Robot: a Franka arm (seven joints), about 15 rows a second.
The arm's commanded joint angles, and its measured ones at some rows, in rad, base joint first. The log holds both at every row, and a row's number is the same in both.
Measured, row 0:
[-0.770 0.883 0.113 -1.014 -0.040 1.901 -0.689]
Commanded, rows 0 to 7:
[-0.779 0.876 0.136 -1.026 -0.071 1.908 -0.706]
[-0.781 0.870 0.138 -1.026 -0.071 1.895 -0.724]
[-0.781 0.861 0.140 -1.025 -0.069 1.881 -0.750]
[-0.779 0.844 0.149 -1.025 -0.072 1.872 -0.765]
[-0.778 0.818 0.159 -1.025 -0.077 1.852 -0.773]
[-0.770 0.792 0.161 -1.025 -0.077 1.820 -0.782]
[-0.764 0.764 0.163 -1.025 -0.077 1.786 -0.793]
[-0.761 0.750 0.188 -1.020 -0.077 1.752 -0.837]
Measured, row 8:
[-0.765 0.818 0.155 -1.000 -0.054 1.828 -0.785]
